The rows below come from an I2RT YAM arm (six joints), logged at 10 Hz.
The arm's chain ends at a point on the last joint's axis. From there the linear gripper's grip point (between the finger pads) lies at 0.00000 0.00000 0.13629 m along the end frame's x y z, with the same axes.
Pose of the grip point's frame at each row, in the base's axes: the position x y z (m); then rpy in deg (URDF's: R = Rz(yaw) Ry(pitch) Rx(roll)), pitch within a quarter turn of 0, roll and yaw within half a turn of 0:
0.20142, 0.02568, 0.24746, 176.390, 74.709, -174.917
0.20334, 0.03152, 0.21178, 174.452, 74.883, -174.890
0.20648, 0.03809, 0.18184, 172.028, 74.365, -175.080
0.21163, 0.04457, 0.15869, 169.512, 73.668, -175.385
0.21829, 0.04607, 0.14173, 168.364, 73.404, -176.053
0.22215, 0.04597, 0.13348, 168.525, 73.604, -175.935
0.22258, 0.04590, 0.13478, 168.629, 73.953, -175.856
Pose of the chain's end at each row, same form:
0.07149, 0.00551, 0.28333, 176.390, 74.709, -174.917
0.07408, 0.00673, 0.24716, 174.452, 74.883, -174.890
0.07860, 0.00811, 0.21822, 172.028, 74.365, -175.080
0.08544, 0.00949, 0.19637, 169.512, 73.668, -175.385
0.09256, 0.00984, 0.17986, 168.364, 73.404, -176.053
0.09626, 0.00984, 0.17118, 168.525, 73.604, -175.935
0.09645, 0.00982, 0.17171, 168.629, 73.953, -175.856

